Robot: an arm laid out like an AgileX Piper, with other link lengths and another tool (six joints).
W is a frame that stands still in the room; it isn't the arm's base.
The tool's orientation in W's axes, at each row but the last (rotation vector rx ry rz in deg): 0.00, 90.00, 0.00; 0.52, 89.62, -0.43; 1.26, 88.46, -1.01; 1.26, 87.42, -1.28; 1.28, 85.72, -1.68; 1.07, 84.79, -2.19; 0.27, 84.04, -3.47; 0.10, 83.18, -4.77; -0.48, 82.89, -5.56; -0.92, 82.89, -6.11; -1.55, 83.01, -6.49
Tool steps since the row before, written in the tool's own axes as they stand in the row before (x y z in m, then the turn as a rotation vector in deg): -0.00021, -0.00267, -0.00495, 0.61, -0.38, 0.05; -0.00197, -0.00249, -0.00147, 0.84, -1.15, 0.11; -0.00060, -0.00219, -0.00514, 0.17, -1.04, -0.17; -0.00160, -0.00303, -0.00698, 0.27, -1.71, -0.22; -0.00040, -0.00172, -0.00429, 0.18, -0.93, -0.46; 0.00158, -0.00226, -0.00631, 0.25, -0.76, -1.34; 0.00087, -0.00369, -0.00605, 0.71, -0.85, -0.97; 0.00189, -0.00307, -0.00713, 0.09, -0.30, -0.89; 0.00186, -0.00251, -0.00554, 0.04, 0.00, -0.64; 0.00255, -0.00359, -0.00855, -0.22, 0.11, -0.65; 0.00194, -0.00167, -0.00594, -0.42, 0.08, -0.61
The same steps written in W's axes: -0.00495, -0.00267, 0.00021, 0.05, -0.38, -0.61; -0.00151, -0.00248, 0.00196, 0.10, -1.15, -0.84; -0.00521, -0.00206, 0.00046, -0.19, -1.03, -0.18; -0.00713, -0.00283, 0.00128, -0.26, -1.70, -0.28; -0.00436, -0.00158, 0.00008, -0.48, -0.92, -0.21; -0.00622, -0.00205, -0.00212, -1.34, -0.71, -0.36; -0.00609, -0.00347, -0.00137, -0.93, -0.84, -0.78; -0.00703, -0.00280, -0.00257, -0.89, -0.26, -0.18; -0.00542, -0.00234, -0.00237, -0.63, 0.03, -0.12; -0.00839, -0.00333, -0.00332, -0.66, 0.16, 0.13; -0.00576, -0.00154, -0.00250, -0.65, 0.15, 0.33
